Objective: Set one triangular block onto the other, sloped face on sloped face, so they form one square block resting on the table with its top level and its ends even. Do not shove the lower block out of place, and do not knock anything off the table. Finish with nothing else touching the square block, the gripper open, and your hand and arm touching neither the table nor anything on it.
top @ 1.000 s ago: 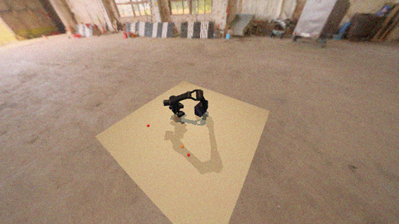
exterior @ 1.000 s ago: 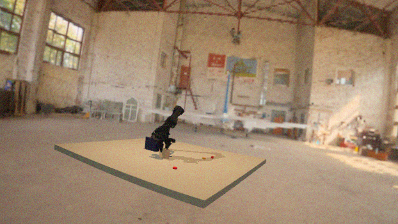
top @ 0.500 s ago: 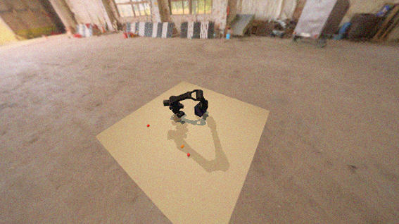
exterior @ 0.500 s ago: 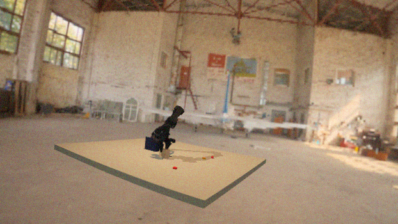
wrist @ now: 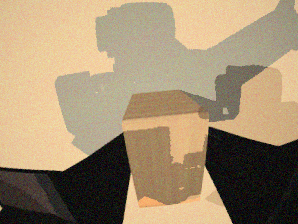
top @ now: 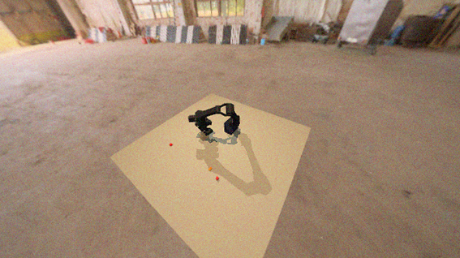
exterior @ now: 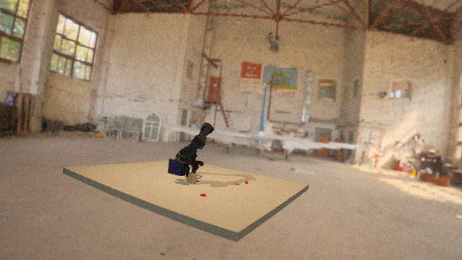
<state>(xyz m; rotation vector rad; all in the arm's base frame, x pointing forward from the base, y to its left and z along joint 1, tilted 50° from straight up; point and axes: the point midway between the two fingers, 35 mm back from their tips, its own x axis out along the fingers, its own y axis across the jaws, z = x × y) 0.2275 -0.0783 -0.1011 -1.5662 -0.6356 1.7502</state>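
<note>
The tan triangular block lies 1 cm behind my gripper tip and 1 cm above it. Round my gripper tip: small red cube (35 cm to the left, 25 cm ahead, 3 cm below); small orange piece (26 cm to the left, 22 cm ahead, 3 cm below).
</note>
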